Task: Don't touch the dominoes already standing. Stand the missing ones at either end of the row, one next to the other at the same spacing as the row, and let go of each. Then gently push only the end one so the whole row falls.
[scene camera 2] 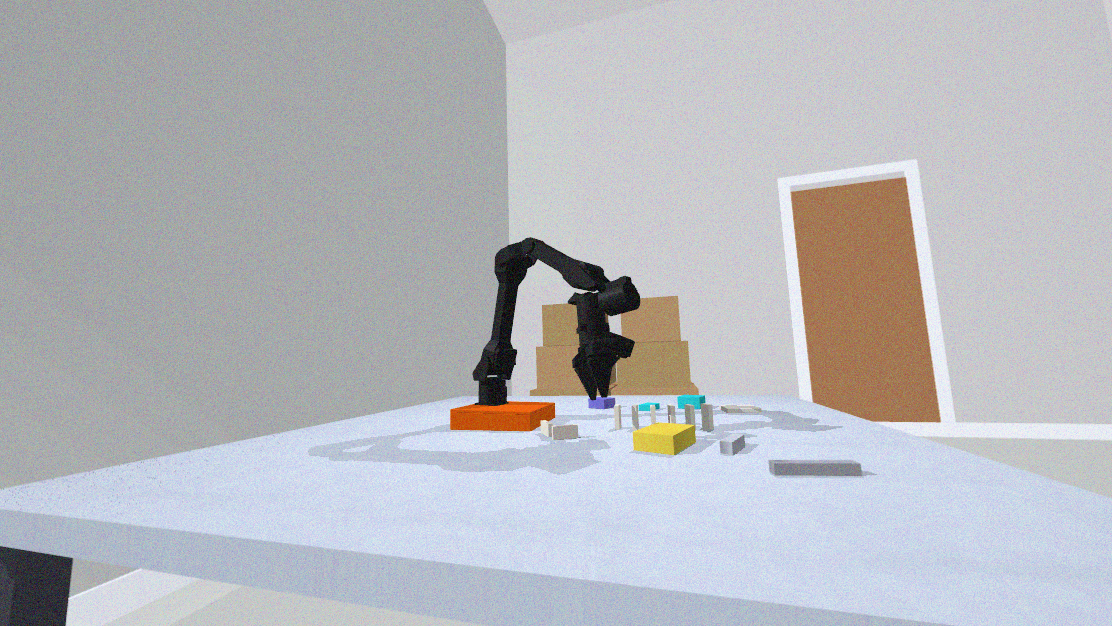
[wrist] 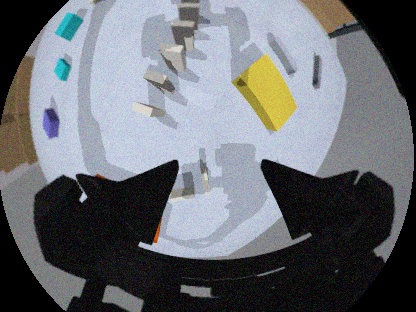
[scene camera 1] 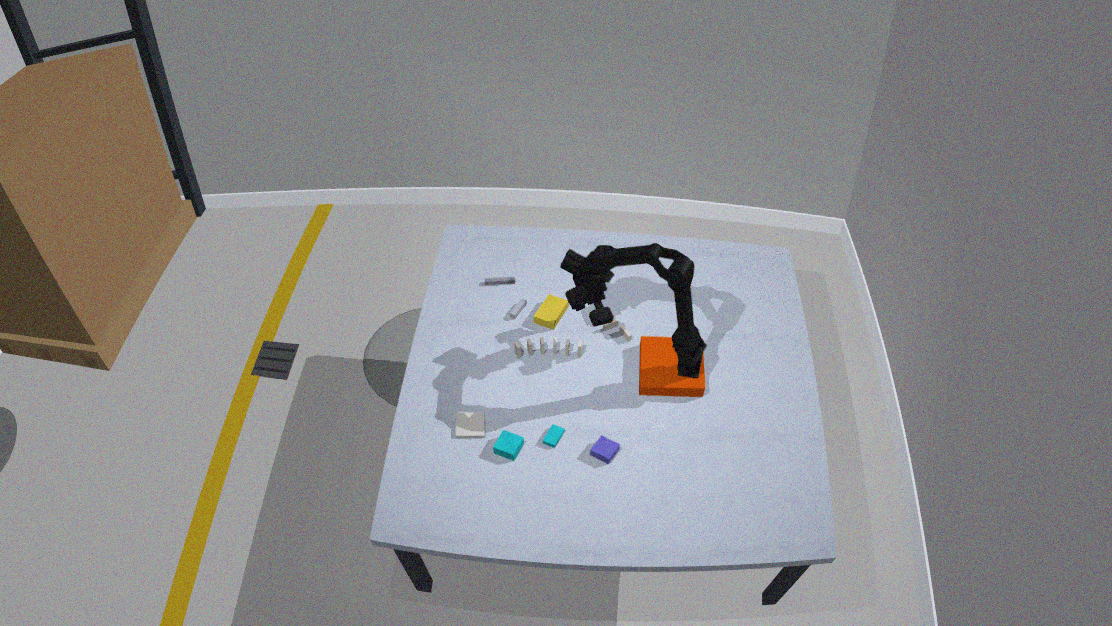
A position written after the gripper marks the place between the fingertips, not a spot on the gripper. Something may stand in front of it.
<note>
The gripper (scene camera 2: 598,399) is open, with nothing in its grasp. Further things: a beige tile (scene camera 1: 469,425) and a yellow block (scene camera 2: 666,438).
The yellow block is seen too in the wrist view (wrist: 263,87) and in scene camera 1 (scene camera 1: 553,308). The gripper is seen too in the wrist view (wrist: 221,163) and in scene camera 1 (scene camera 1: 589,313).
</note>
